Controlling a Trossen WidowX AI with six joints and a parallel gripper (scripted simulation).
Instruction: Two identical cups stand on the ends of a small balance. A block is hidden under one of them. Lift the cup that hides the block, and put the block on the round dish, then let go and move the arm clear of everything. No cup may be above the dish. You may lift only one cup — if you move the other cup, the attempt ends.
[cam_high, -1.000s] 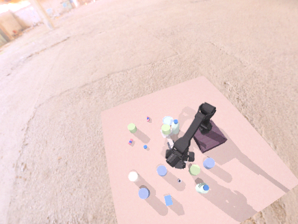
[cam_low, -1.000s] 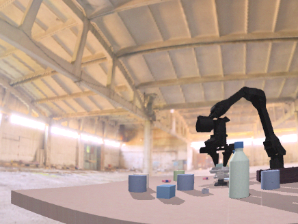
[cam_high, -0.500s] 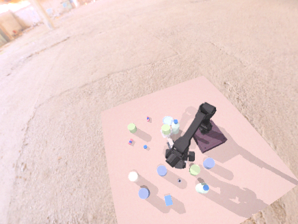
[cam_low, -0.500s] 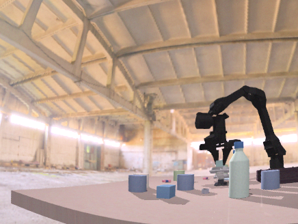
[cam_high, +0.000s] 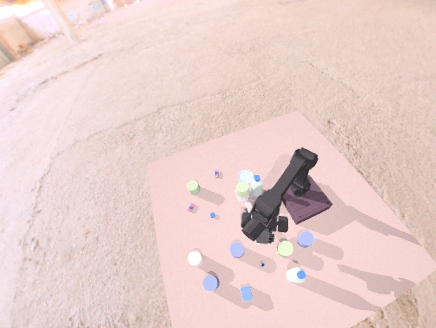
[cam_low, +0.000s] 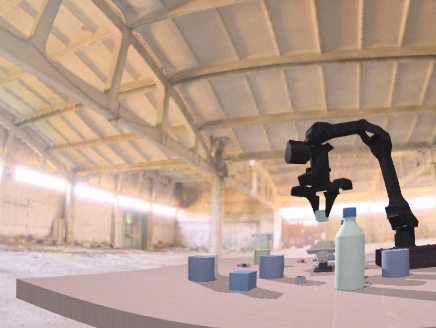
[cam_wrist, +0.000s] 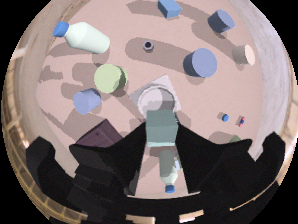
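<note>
My gripper tip is now 37 cm to the left of the pale round dish, 16 cm above it and 1 cm past it. Round my gripper tip: cream cylinder (37 cm ahead, 13 cm below, 5 cm to the left); then pale teal block (1 cm above).
</note>
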